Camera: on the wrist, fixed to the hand. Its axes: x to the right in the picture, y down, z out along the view.
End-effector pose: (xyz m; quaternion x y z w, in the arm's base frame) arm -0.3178 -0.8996 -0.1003 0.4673 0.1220 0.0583 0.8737
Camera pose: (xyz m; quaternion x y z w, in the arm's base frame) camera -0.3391 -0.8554 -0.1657 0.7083 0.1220 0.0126 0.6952
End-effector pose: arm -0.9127 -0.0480 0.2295 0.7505 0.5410 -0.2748 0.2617
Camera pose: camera -0.9317 0.0124 0.2812 0.7906 0.4303 -0.4344 0.0322
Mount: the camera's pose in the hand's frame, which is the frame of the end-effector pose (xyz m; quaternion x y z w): -0.0006 -0.0300 -0.0760 0.2995 -0.0136 -0.0001 0.9540
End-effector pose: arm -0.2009 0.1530 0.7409 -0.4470 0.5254 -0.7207 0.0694
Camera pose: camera -0.2440 0.2193 0.7615 -0.4155 0.2844 -0.8388 0.2071
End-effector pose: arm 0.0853 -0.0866 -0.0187 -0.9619 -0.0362 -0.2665 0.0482
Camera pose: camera 0.0432 -0.0654 0.0480 -0.9069 -0.1151 -0.2303 0.3336
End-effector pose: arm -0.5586 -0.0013 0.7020 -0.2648 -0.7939 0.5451 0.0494
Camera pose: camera -0.5412 0.0542 0.7593 -0.2303 -0.5948 0.7614 0.1157
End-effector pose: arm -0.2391 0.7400 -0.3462 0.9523 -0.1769 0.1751 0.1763
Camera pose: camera -0.2483 0.7967 -0.2880 -0.9637 0.1186 -0.2071 0.1194
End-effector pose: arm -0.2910 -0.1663 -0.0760 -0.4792 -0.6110 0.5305 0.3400
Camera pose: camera -0.2273 -0.1417 -0.0311 -0.3481 -0.4287 0.6956 0.4596
